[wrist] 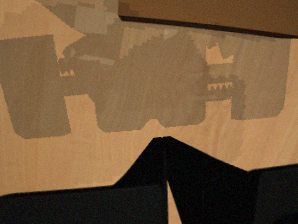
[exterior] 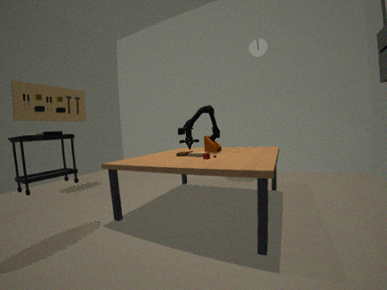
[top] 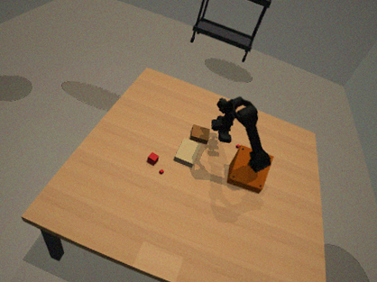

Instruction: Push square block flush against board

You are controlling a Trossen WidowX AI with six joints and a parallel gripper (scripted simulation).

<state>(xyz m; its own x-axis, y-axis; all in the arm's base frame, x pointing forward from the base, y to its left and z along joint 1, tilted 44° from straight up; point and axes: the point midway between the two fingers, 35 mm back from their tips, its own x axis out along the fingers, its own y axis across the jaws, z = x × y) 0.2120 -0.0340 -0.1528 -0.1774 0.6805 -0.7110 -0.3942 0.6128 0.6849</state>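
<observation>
The brown square block lies 11 cm ahead of my gripper tip and 3 cm below it. The rest, counted from my gripper tip: pale wooden board: 17 cm to the left, 12 cm ahead, 3 cm below.
</observation>
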